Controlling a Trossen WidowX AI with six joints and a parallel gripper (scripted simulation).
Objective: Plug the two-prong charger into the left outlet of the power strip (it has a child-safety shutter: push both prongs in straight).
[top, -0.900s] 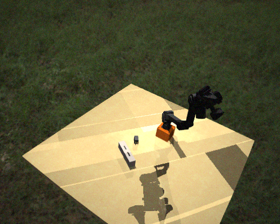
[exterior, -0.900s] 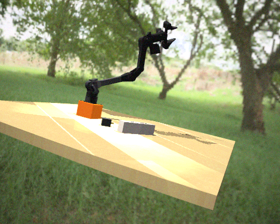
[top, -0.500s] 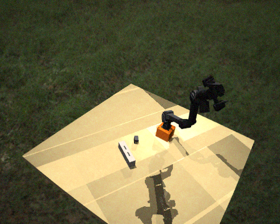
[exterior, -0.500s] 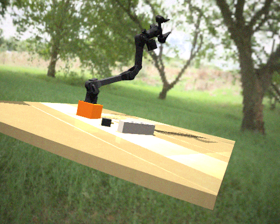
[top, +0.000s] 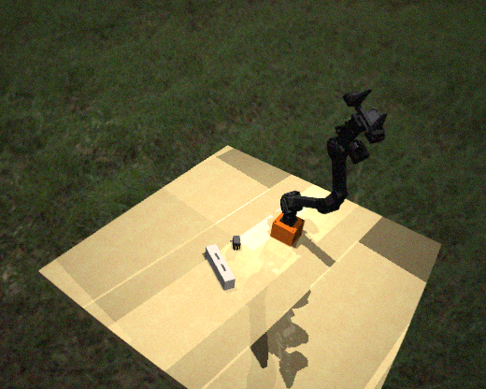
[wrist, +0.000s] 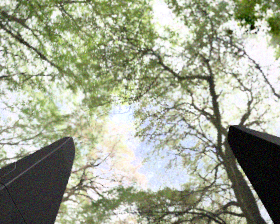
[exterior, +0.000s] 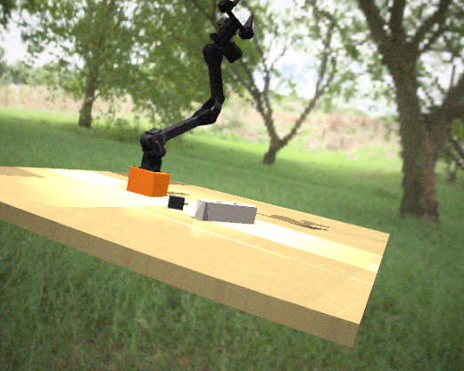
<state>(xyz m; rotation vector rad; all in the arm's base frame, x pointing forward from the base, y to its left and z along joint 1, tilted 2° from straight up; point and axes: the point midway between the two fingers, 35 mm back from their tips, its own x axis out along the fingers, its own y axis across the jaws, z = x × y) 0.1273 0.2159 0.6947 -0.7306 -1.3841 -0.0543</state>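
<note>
My gripper tip is now 6 cm short of the charger, 38 cm to the left of it and 79 cm above it.
</note>
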